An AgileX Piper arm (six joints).
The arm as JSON. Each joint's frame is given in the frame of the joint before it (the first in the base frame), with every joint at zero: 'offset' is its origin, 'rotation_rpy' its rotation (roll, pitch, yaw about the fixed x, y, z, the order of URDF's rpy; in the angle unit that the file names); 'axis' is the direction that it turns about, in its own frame. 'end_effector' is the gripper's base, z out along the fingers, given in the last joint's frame.
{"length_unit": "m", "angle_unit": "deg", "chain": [
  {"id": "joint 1", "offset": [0.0, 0.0, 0.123], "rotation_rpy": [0.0, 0.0, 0.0], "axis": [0.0, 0.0, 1.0]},
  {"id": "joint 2", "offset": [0.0, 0.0, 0.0], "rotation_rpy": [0.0, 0.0, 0.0], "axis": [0.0, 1.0, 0.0]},
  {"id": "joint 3", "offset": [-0.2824, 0.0, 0.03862], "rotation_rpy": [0.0, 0.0, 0.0], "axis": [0.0, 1.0, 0.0]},
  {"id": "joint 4", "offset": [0.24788, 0.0, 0.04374], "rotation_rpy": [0.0, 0.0, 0.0], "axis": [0.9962, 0.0, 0.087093]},
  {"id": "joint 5", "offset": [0.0, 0.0, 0.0], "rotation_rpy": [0.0, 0.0, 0.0], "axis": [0.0, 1.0, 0.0]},
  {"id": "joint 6", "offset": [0.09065, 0.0, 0.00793], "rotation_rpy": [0.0, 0.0, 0.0], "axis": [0.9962, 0.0, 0.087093]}
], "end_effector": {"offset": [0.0, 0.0, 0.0], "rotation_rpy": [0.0, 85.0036, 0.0]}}
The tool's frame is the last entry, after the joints.
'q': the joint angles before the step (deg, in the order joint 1, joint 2, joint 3, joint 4, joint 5, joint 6). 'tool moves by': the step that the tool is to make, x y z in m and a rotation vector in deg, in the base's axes. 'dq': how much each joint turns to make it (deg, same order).
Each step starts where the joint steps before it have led.
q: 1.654 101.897 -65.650 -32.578 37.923 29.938
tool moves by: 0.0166 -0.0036 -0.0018 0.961 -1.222 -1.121
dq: -0.781 2.987 -3.804 0.888 -0.459 0.112
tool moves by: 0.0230 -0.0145 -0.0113 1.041 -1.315 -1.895
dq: -2.381 5.052 -4.802 0.657 -1.826 -0.002
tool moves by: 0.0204 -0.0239 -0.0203 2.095 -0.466 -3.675
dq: -3.544 5.898 -4.725 2.015 -1.809 -0.166
